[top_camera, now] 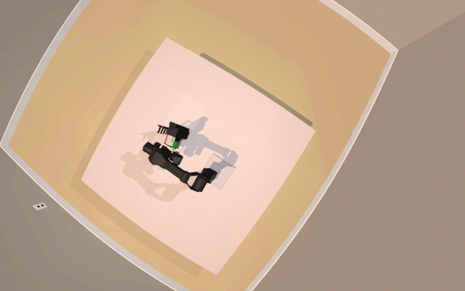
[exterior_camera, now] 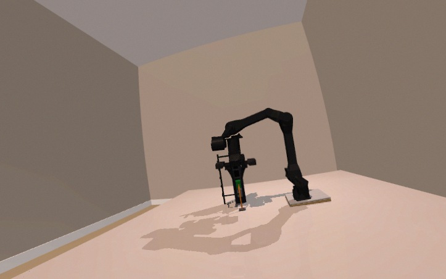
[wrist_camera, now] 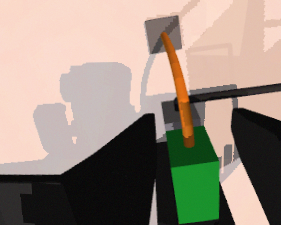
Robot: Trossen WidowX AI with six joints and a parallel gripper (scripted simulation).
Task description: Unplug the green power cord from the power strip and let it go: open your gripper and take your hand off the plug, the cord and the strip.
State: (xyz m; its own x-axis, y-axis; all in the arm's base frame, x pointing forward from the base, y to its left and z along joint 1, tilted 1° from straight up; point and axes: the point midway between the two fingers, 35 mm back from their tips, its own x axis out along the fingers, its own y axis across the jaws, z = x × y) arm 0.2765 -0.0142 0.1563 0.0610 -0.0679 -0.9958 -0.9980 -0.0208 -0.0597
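My gripper tip is 7 cm to the left of the green plug, 1 cm short of it and 1 cm above it.
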